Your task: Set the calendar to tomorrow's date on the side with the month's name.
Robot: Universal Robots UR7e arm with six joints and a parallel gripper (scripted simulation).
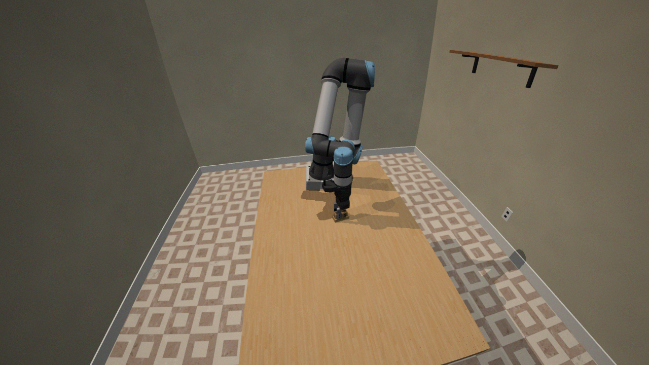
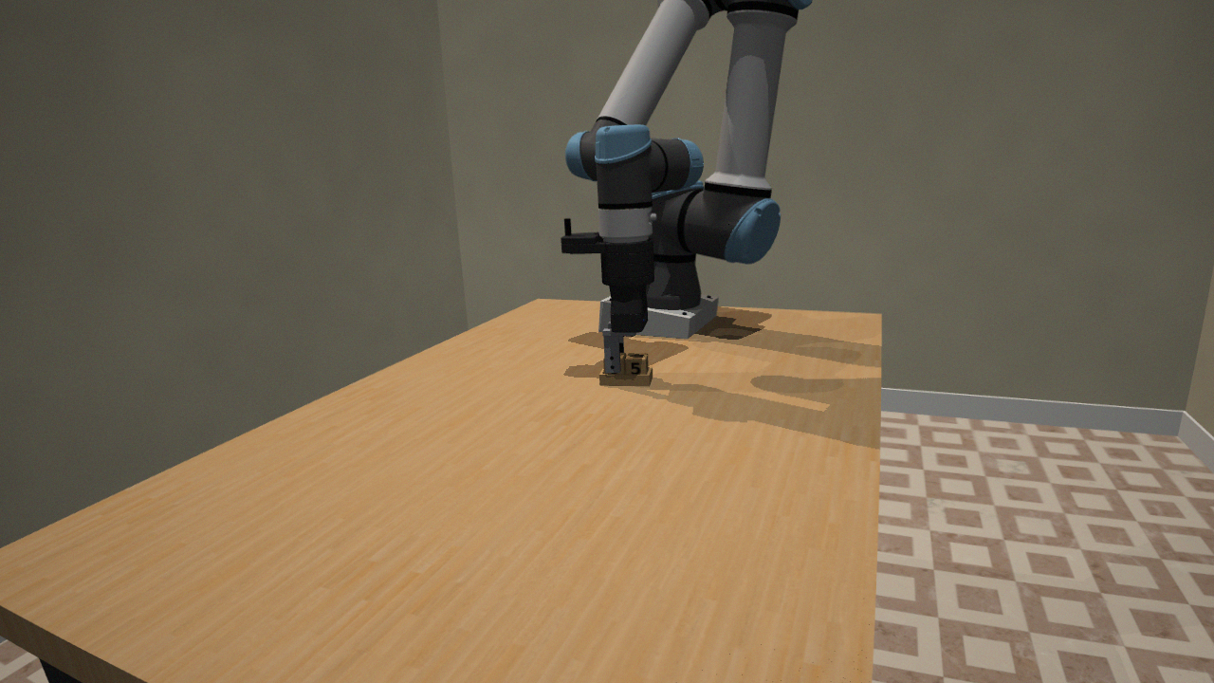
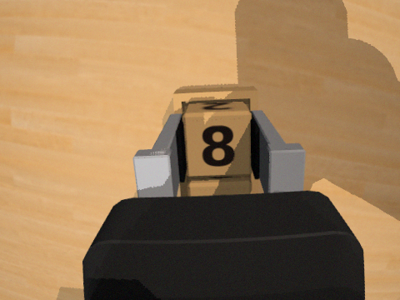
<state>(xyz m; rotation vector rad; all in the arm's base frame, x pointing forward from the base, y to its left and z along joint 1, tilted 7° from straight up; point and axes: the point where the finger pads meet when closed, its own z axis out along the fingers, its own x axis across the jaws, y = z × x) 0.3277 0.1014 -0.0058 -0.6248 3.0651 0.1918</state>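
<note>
Now: hand 1 cm past the wooden tray, 2 cm to the right of it and 3 cm above it. The rest, counted from my hand: wooden digit cube (1 cm behind, 3 cm to the left, 1 cm below).
</note>
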